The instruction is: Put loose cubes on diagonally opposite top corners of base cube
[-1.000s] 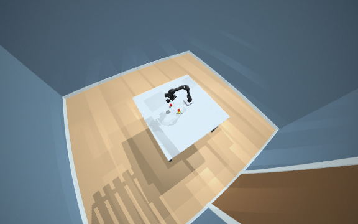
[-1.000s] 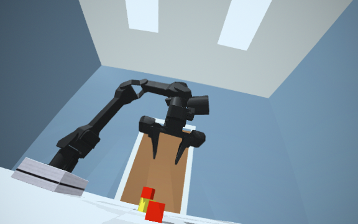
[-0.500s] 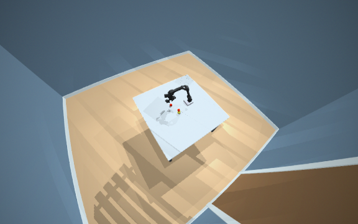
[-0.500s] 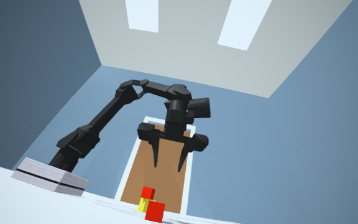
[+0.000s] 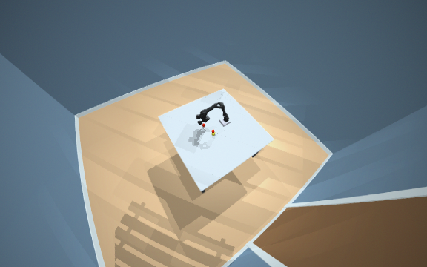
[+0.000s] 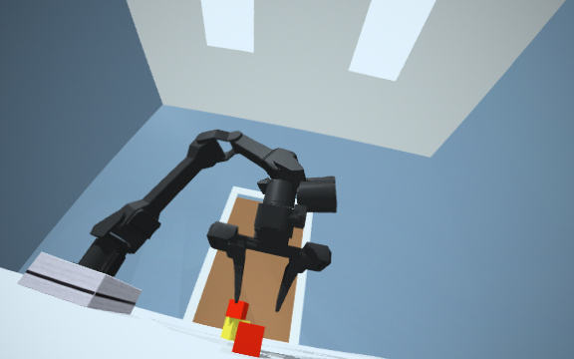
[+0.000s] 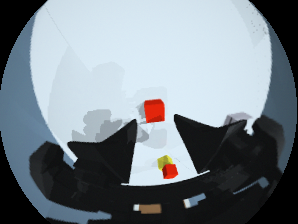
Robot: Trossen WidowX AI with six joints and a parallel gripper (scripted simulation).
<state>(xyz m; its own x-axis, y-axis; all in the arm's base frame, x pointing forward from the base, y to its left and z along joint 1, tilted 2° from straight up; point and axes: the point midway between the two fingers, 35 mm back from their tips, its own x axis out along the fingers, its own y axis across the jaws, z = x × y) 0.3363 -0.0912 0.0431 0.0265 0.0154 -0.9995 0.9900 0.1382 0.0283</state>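
Now: gripper tip 20 cm to the right of the yellow base cube, 6 cm past it and 3 cm above it.
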